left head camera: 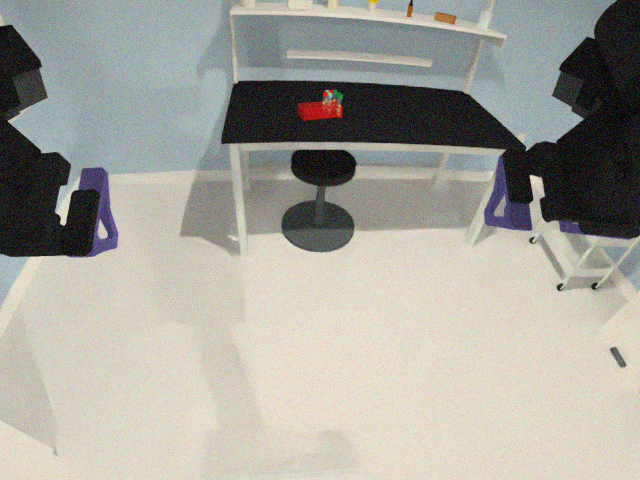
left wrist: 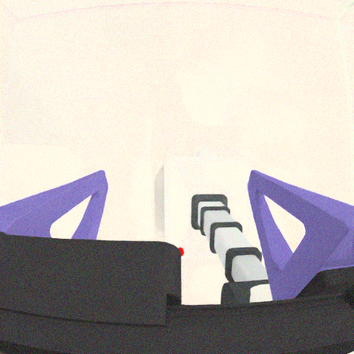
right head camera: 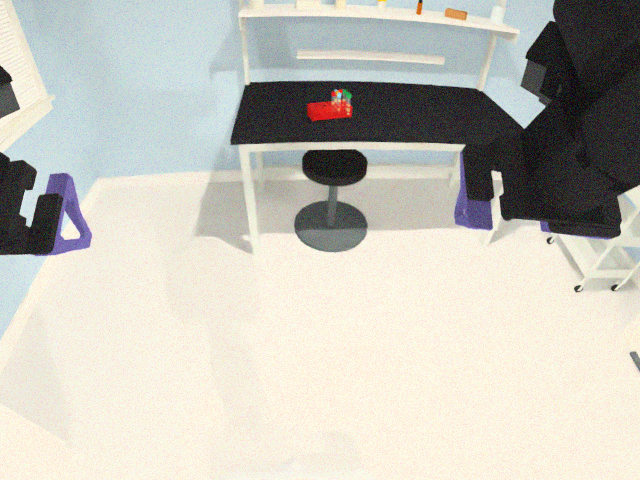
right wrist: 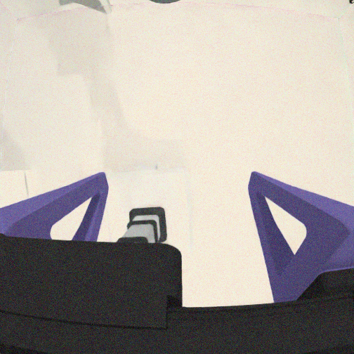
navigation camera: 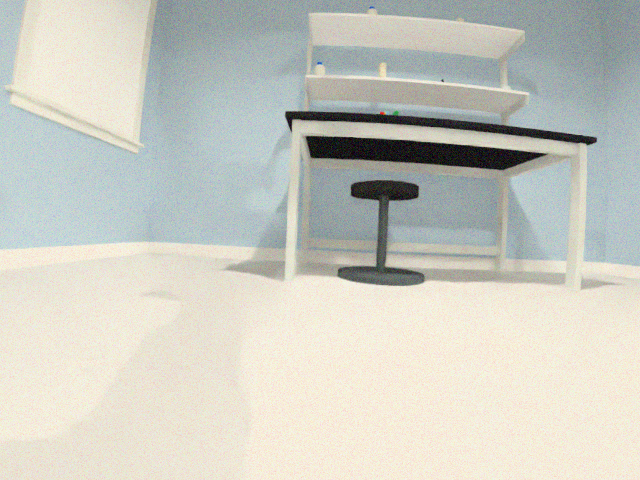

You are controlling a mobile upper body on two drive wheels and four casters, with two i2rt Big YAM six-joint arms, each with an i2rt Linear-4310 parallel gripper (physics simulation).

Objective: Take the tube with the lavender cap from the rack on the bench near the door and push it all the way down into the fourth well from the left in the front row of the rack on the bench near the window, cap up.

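Frame: origin at the left arm's base, x ahead, y left, z up, level; millimetres.
Seen in the pictures: left gripper, fingertip midpoint: (left head camera: 70, 242) (right head camera: 49, 242); right gripper, fingertip midpoint: (left head camera: 524, 222) (right head camera: 500, 221).
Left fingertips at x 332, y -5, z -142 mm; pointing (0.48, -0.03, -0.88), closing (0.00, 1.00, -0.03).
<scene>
Offsets run from my left fingertips to a thing's top centre.
A red rack {1398 mm ahead, 385 mm right, 449 mm down} (left head camera: 310, 111) (right head camera: 320, 111) stands on a black-topped bench (left head camera: 403, 121) (right head camera: 413, 116) (navigation camera: 444, 121), left of its middle. Several tubes (left head camera: 332, 101) (right head camera: 341, 101) stand upright at the rack's right end, with red, green and light-blue caps. A red cap {1414 mm ahead, 402 mm right, 387 mm down} (navigation camera: 382, 113) and a green cap {1392 mm ahead, 476 mm right, 387 mm down} (navigation camera: 395, 113) show over the bench edge in the navigation view. I cannot make out a lavender cap or single wells. My left gripper (left wrist: 177, 177) is open and empty. My right gripper (right wrist: 177, 179) is open and empty. Both hang well in front of the bench.
A black stool {1438 mm ahead, 430 mm right, 785 mm down} (left head camera: 323, 167) (right head camera: 334, 167) (navigation camera: 384, 190) stands at the bench's front. A white cart (left head camera: 553, 253) (right head camera: 612, 273) stands right of the bench. White shelves (left head camera: 356, 15) (right head camera: 361, 14) (navigation camera: 413, 87) hold bottles above the bench. A window (right head camera: 20, 62) (navigation camera: 77, 62) is on the left wall.
</scene>
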